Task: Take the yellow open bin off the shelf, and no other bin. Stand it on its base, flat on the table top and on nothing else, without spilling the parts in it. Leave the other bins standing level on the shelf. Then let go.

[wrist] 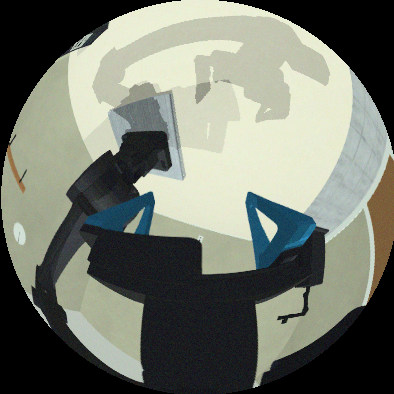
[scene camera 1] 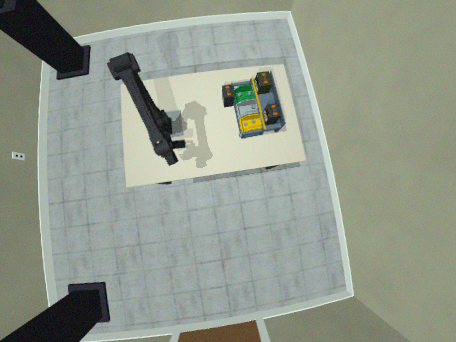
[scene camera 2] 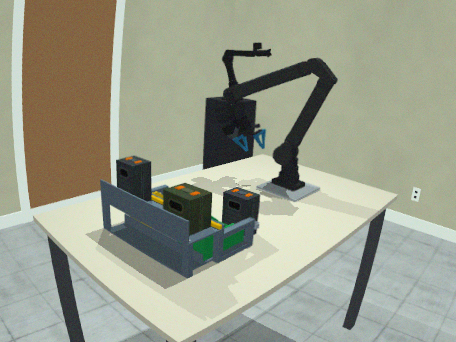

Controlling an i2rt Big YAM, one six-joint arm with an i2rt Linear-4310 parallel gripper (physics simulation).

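Pixels of known places: gripper, between the fingertips: (wrist: pixel 199 196) (scene camera 2: pixel 255 150); arm's base, origin of its link: (wrist: pixel 146 147) (scene camera 1: pixel 165 126) (scene camera 2: pixel 288 184).
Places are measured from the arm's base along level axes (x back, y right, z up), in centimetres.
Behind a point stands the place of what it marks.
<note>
The yellow open bin (scene camera 1: pixel 250 123) @(x -59.8, y 4.6, z -0.6 cm) sits at one end of the row of bins on the blue-grey shelf (scene camera 1: pixel 268 98) @(x -72.5, y -8.2, z 8.8 cm) (scene camera 2: pixel 145 210) @(x -77.0, y -9.5, z 12.4 cm), with small parts visible in it. A grey bin (scene camera 1: pixel 246 108) @(x -58.6, y -7.1, z -0.6 cm) is beside it, and a green bin (scene camera 1: pixel 244 93) @(x -58.9, y -19.1, z -0.5 cm) is at the other end of the row. The shelf hides the yellow bin in the second scene view; the bin does not show in the wrist view. My gripper (scene camera 2: pixel 254 148) @(x -2.9, y 16.5, z 11.1 cm) (wrist: pixel 199 196) @(x -2.9, y 16.5, z 11.1 cm) is open and empty, its blue fingers above the table, well apart from the shelf, on the arm-base side.
A dark box (scene camera 1: pixel 228 95) @(x -45.5, y -11.1, z 11.8 cm) (scene camera 2: pixel 240 207) @(x -48.8, y -17.2, z 8.6 cm) stands beside the green bin. An olive box (scene camera 1: pixel 264 81) @(x -68.3, y -14.5, z 18.5 cm) (scene camera 2: pixel 187 207) @(x -72.6, y -21.2, z 16.2 cm) and another dark box (scene camera 1: pixel 272 113) @(x -68.6, y 8.2, z 20.8 cm) (scene camera 2: pixel 133 177) @(x -73.0, y 1.8, z 17.4 cm) stand at the shelf's rear side. The arm's grey base plate (scene camera 2: pixel 312 191) @(x 1.6, y -11.2, z -0.2 cm) (wrist: pixel 176 135) @(x -3.0, y 7.7, z -0.7 cm) is on the table (scene camera 1: pixel 150 172) @(x 13.5, y 30.8, z -1.4 cm) (scene camera 2: pixel 310 230) @(x -27.5, y -29.6, z -1.4 cm).
</note>
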